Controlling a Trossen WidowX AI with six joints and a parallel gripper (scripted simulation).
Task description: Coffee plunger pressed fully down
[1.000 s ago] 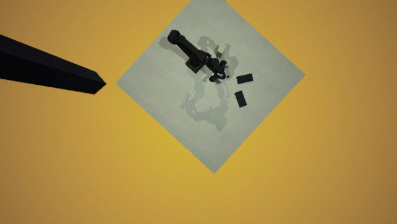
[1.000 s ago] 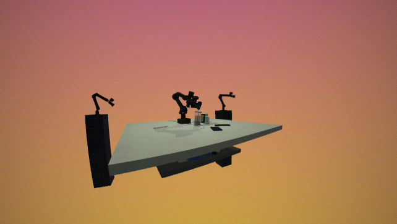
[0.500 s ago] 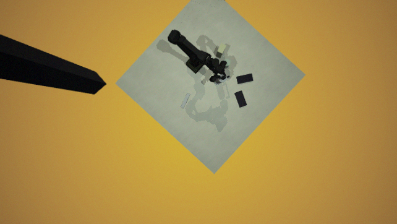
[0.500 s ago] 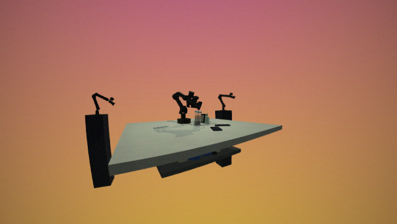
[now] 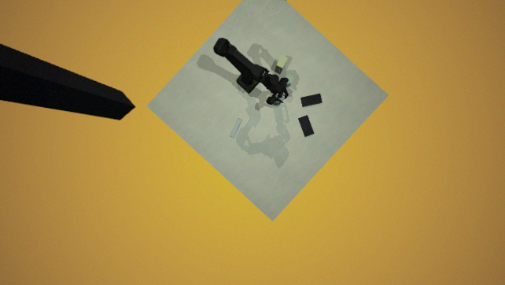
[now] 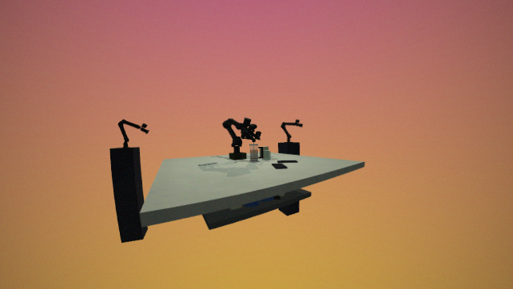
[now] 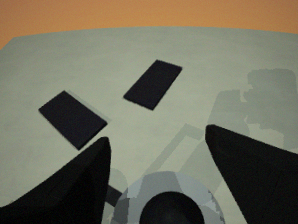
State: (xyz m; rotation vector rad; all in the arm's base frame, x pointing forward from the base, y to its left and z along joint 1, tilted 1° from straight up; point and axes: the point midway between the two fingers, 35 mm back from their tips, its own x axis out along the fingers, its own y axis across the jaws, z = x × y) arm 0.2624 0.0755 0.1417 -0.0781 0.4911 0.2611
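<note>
The coffee press lies 9 cm below my gripper tip and 4 cm behind it. Also, from my gripper tip: thin light strip: 37 cm to the right, 18 cm below, 10 cm behind.
</note>
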